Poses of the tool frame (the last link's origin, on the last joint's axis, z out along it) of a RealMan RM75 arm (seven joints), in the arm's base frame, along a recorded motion.
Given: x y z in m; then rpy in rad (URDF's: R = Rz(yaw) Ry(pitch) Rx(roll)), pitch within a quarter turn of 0, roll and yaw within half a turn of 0.
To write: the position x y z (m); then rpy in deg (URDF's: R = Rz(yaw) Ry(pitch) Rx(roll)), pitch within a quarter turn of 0, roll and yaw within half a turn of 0. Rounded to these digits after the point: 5 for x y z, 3 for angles.
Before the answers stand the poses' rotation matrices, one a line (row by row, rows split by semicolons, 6 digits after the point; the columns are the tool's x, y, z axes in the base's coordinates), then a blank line. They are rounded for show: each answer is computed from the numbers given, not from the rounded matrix.
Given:
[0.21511 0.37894 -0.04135 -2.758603 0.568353 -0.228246]
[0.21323 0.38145 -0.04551 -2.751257 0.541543 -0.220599]
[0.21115 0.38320 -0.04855 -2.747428 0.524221 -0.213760]
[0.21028 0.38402 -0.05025 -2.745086 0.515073 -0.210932]
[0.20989 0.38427 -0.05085 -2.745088 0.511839 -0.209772]
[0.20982 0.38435 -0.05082 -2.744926 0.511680 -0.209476]
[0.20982 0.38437 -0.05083 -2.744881 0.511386 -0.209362]
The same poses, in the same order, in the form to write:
0.820931 -0.405799 -0.401746; -0.190697 -0.857984 0.476968; -0.538245 -0.314946 -0.781730
0.836148 -0.393734 -0.381876; -0.187505 -0.859454 0.475584; -0.515459 -0.326055 -0.792458
0.846011 -0.383719 -0.370170; -0.183649 -0.861525 0.473336; -0.500539 -0.332466 -0.799329
0.850969 -0.379152 -0.363451; -0.182207 -0.862141 0.472773; -0.492598 -0.336092 -0.802739
0.852733 -0.377087 -0.361458; -0.181550 -0.862807 0.471808; -0.489781 -0.336704 -0.804204
0.852863 -0.376837 -0.361412; -0.181314 -0.862854 0.471814; -0.489643 -0.336864 -0.804222
0.853024 -0.376658 -0.361217; -0.181247 -0.862896 0.471763; -0.489386 -0.336956 -0.804339

[0.21511 0.37894 -0.04135 -158.056 32.564 -13.078]
[0.21323 0.38145 -0.04551 -157.635 31.028 -12.639]
[0.21115 0.38320 -0.04855 -157.416 30.036 -12.248]
[0.21028 0.38402 -0.05025 -157.282 29.512 -12.086]
[0.20989 0.38427 -0.05085 -157.282 29.326 -12.019]
[0.20982 0.38435 -0.05082 -157.273 29.317 -12.002]
[0.20982 0.38437 -0.05083 -157.270 29.300 -11.996]

